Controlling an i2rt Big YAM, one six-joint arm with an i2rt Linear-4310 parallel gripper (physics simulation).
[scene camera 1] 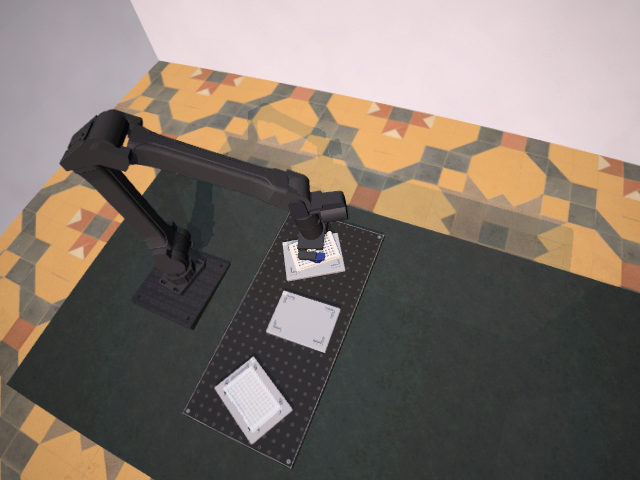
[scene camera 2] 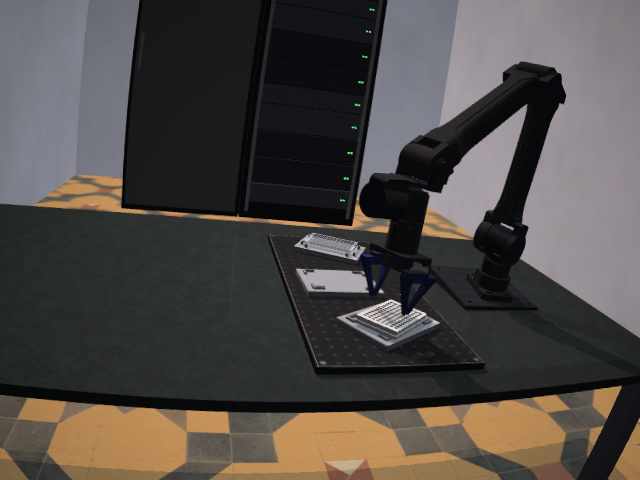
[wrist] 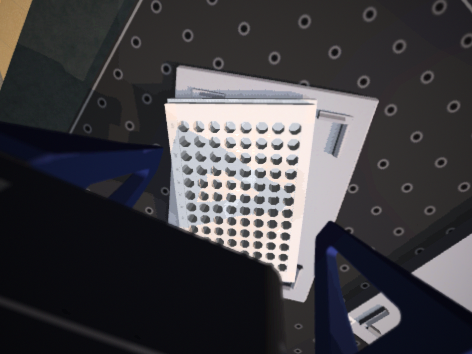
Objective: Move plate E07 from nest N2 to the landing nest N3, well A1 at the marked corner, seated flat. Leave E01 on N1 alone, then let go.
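A cream plate with open wells (scene camera 1: pixel 330 245) (scene camera 2: pixel 382 317) (wrist: pixel 240 150), apparently E07, lies on its grey nest (scene camera 1: pixel 315 272) (scene camera 2: pixel 347 318) (wrist: pixel 325 185). It sits askew to the nest's edges and towards one side. My gripper (scene camera 1: pixel 316 256) (scene camera 2: pixel 390 303) (wrist: pixel 244 195) is wide open over this plate, pointing down, with its blue fingers on opposite sides in the wrist view. The middle nest (scene camera 1: pixel 303 321) (scene camera 2: pixel 336 281) (wrist: pixel 450 275), apparently N3, is bare. A white plate (scene camera 1: pixel 253 397) (scene camera 2: pixel 330 241), apparently E01, sits in the nest at the other end (scene camera 1: pixel 266 426). Well labels are not readable.
All three nests stand on a black perforated board (scene camera 1: pixel 242 341) on the dark table (scene camera 1: pixel 439 361) (scene camera 2: pixel 155 310). The arm's base plate (scene camera 1: pixel 155 304) stands beside the board. A dark cabinet (scene camera 2: pixel 191 103) and a server rack (scene camera 2: pixel 294 212) stand behind the table.
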